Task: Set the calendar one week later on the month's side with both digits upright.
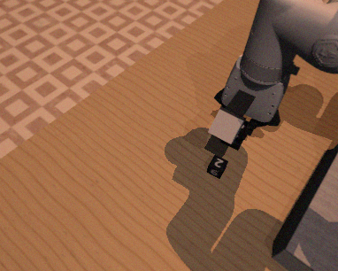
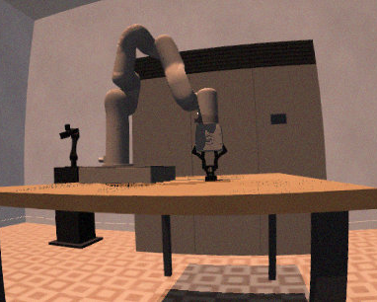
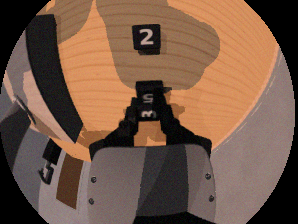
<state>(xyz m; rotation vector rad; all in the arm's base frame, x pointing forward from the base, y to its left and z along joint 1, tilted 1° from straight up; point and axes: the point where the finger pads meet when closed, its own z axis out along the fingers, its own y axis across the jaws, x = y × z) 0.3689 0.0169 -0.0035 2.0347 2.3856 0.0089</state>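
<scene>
Right now the black cube is 1 cm below my hand. From my hand the other things lie so: black digit cube 1 cm behind, 9 cm to the left, 4 cm below.
</scene>
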